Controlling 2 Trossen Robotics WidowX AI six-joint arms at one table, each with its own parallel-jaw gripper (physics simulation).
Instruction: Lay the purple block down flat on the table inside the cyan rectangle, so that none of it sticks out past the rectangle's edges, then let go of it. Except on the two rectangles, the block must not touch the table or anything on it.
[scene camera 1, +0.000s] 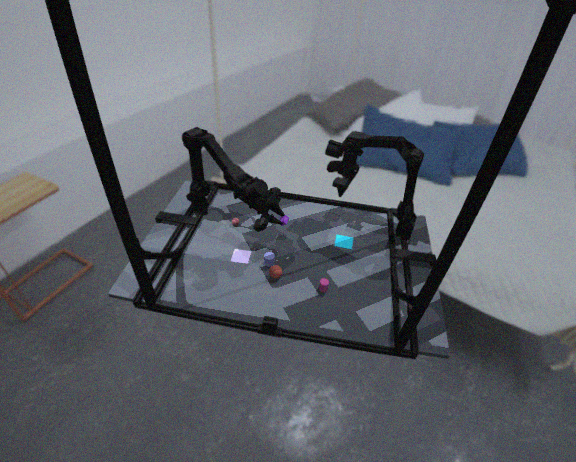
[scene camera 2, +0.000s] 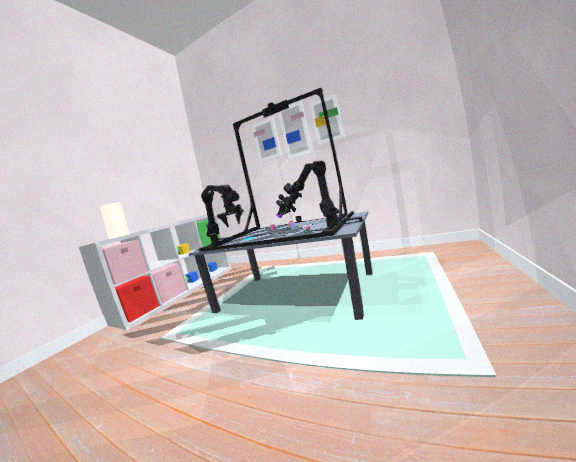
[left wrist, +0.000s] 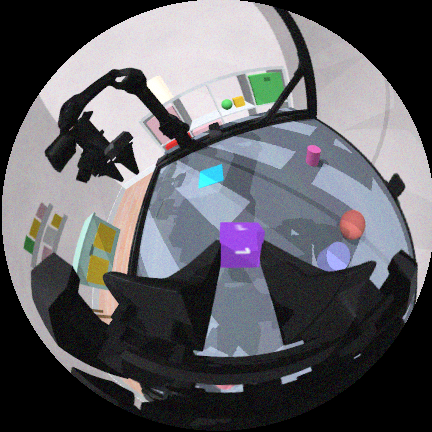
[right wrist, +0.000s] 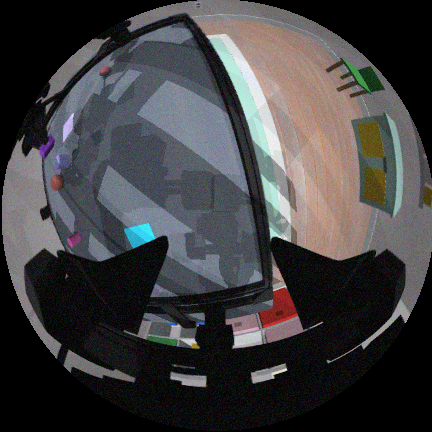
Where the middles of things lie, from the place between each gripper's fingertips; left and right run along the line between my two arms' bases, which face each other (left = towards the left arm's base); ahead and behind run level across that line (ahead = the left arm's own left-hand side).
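Scene:
The lavender cylinder (left wrist: 335, 256) is 36 cm behind my right hand, 27 cm to the left of it and 11 cm below it. As for the purple block (left wrist: 240, 242), my right gripper is 24 cm to the right of it, 24 cm past it and 1 cm above it.
From my left hand, that lavender cylinder is 30 mm to the left, 120 mm behind and 110 mm below, and the purple block is right at my left hand.

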